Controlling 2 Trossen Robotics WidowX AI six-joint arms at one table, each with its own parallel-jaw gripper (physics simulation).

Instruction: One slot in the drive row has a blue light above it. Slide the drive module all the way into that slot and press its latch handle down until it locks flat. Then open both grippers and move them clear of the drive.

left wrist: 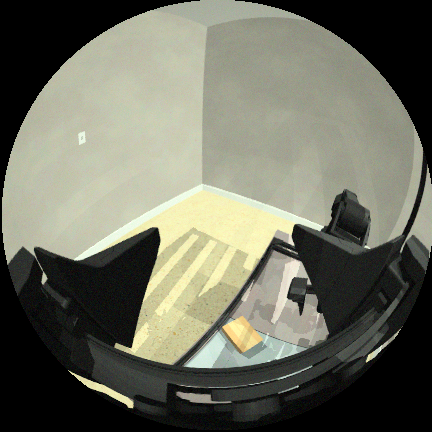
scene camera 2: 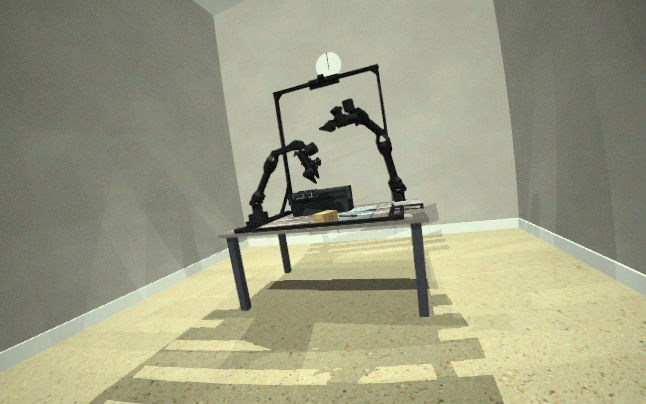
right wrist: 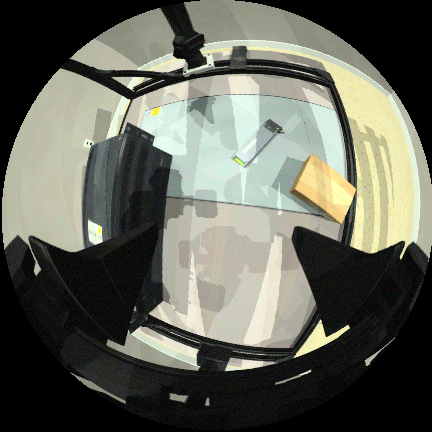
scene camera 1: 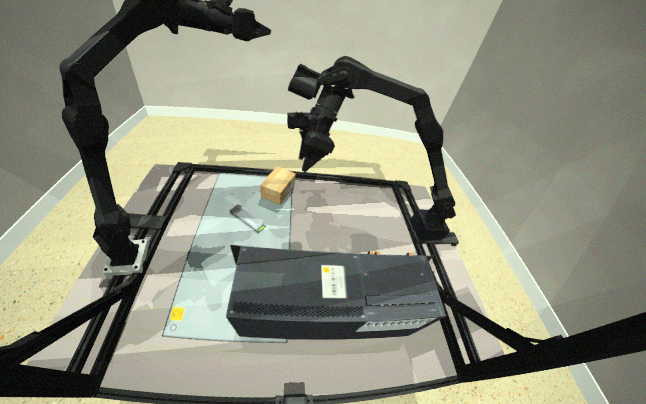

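Where they show: left gripper, between the fingertips: (left wrist: 228, 232) (scene camera 2: 321, 127) (scene camera 1: 261, 29); right gripper, between the fingertips: (left wrist: 316, 315) (scene camera 2: 317, 180) (right wrist: 227, 231) (scene camera 1: 301, 165); left arm's base, origin of its link: (scene camera 2: 400, 200) (right wrist: 196, 62) (scene camera 1: 125, 255); right arm's base, origin of its link: (scene camera 2: 257, 213) (right wrist: 210, 364) (scene camera 1: 433, 219).
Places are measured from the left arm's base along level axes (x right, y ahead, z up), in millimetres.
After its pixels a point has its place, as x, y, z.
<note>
The drive module (scene camera 1: 248, 218) {-119, 349, -27} (right wrist: 257, 143) {-123, 352, -27}, a slim grey bar with a dark end and a green-yellow end, lies flat on the pale blue mat (scene camera 1: 177, 295) {114, 149, -37} (right wrist: 220, 185) {-30, 437, -37}. The dark server chassis (scene camera 1: 300, 280) {187, 450, 137} (scene camera 2: 322, 202) {132, 522, 45} (right wrist: 125, 185) {111, 430, 105} stands near it; its drive row and the blue light do not show clearly. My left gripper (scene camera 1: 267, 31) {-317, 405, 480} (scene camera 2: 322, 128) {-317, 405, 480} (left wrist: 228, 232) {-317, 405, 480} is open and empty, high above the table and pointing sideways. My right gripper (scene camera 1: 305, 167) {-93, 500, 204} (scene camera 2: 313, 181) {-93, 500, 204} (right wrist: 227, 231) {-93, 500, 204} is open and empty, pointing down, in the air above the table beyond the chassis in scene camera 1.
A wooden block (scene camera 1: 278, 185) {-215, 458, 23} (scene camera 2: 326, 216) {-303, 451, 6} (left wrist: 242, 334) {-248, 459, 23} (right wrist: 324, 187) {-240, 461, 23} sits at the mat's corner, close to the drive module. The black frame rail (scene camera 1: 345, 180) {-284, 748, -30} (right wrist: 350, 150) {-362, 369, -19} runs along the table's edge. A black overhead frame (scene camera 2: 281, 130) {461, 826, 674} rises behind the chassis in scene camera 2.
</note>
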